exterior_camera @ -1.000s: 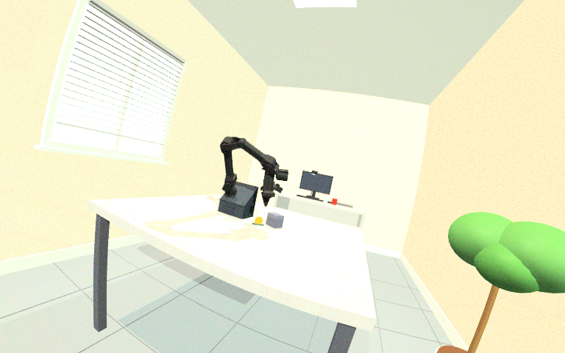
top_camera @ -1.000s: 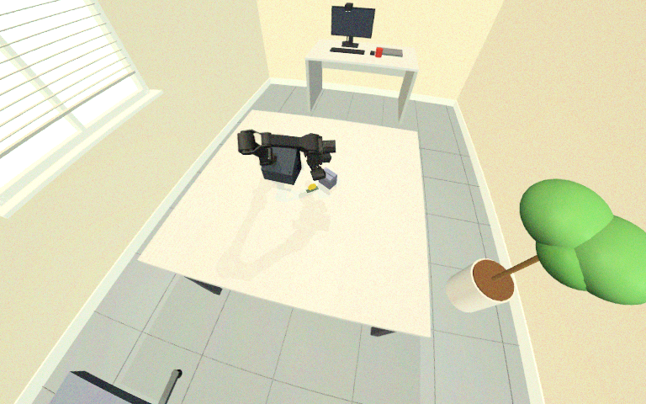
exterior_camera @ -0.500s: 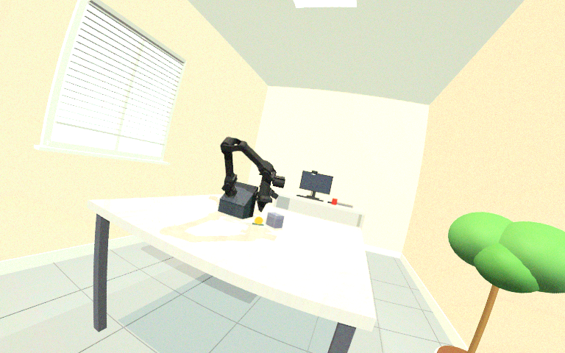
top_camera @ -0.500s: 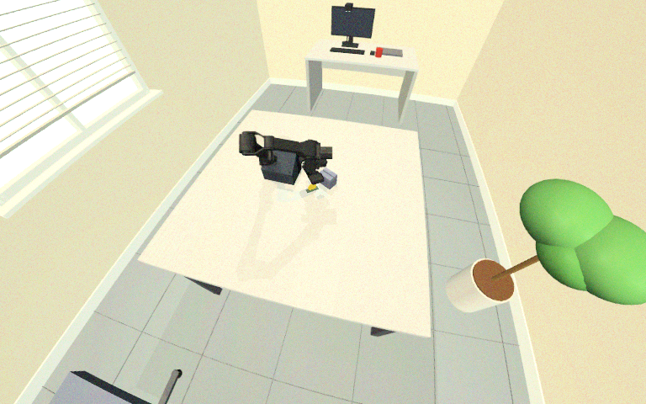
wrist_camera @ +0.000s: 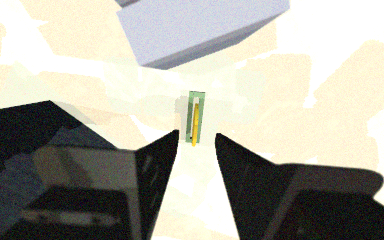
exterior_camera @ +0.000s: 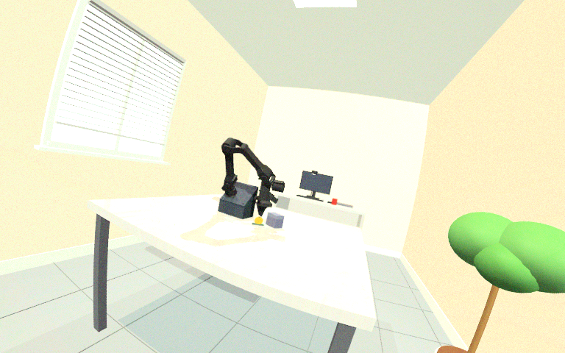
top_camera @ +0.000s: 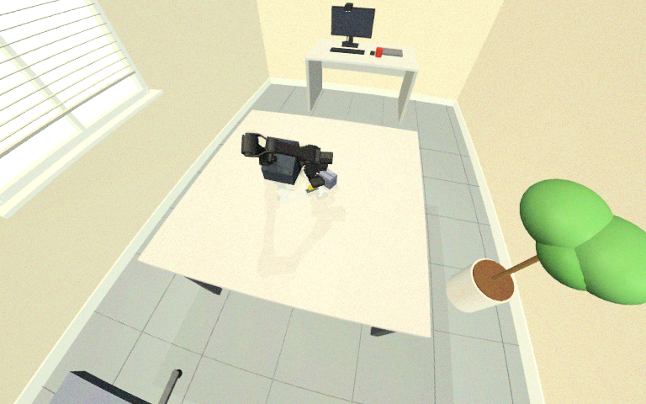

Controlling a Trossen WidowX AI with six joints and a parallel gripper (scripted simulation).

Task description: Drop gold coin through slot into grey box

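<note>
My gripper tip is 30 mm above the thin gold coin.
</note>
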